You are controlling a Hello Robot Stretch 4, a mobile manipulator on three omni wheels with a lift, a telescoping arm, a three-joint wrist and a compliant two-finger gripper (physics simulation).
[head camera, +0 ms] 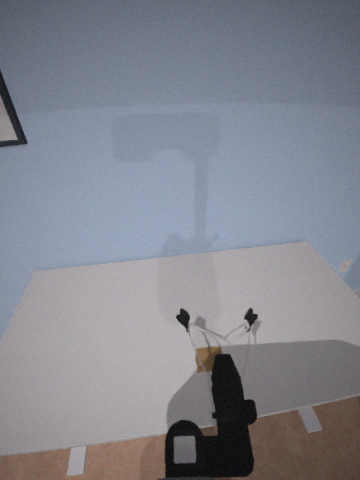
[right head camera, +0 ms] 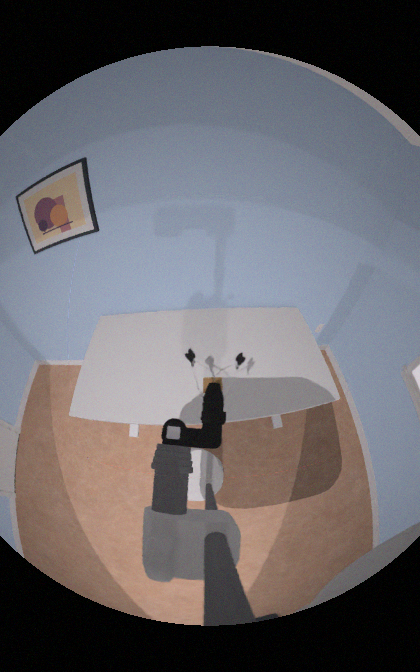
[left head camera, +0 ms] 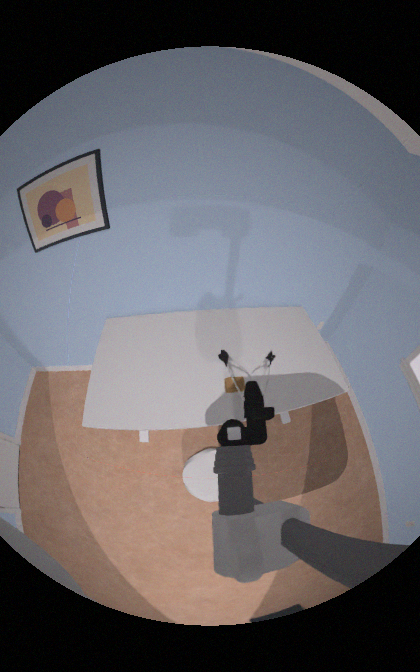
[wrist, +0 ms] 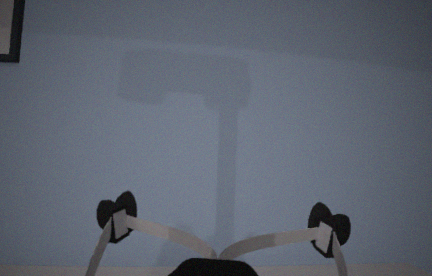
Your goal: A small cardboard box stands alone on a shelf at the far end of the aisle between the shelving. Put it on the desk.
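Frame: origin at the robot's base, x up, y ahead, z left, level; metres.
Where they show: gripper, fingertip midpoint: point(head camera: 216, 309) point(wrist: 221, 214).
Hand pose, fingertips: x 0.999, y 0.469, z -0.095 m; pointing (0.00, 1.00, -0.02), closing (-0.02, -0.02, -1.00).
After its pixels a point has its place.
The small cardboard box point(head camera: 204, 357) @(x 0.742, y 0.462, z -0.074 m) point(left head camera: 233, 384) point(right head camera: 206, 384) rests on the white desk point(head camera: 100, 350) @(x 0.693, y 0.522, z 0.305 m) point(left head camera: 135, 370) point(right head camera: 130, 365), toward its front edge and partly hidden by the gripper's body and fingers. My gripper point(head camera: 217, 318) @(x 0.998, y 0.469, z -0.095 m) point(left head camera: 247, 356) point(right head camera: 215, 357) point(wrist: 221, 214) @(x 0.998, y 0.469, z -0.095 m) is wide open and empty. It stands above the desk, its fingertips higher and farther toward the wall than the box. The box does not show in the wrist view. The shelf and the aisle do not show in these views.
A blue wall point(head camera: 180, 200) @(x 1.003, y 1.084, z -0.014 m) point(wrist: 290, 125) @(x 1.150, y 1.123, z -0.328 m) rises behind the desk. A framed picture point(left head camera: 65, 202) point(right head camera: 59, 207) hangs on it at the left. A round white object point(left head camera: 201, 475) point(right head camera: 212, 472) is on the brown floor point(left head camera: 125, 500) in front of the desk, partly under the arm.
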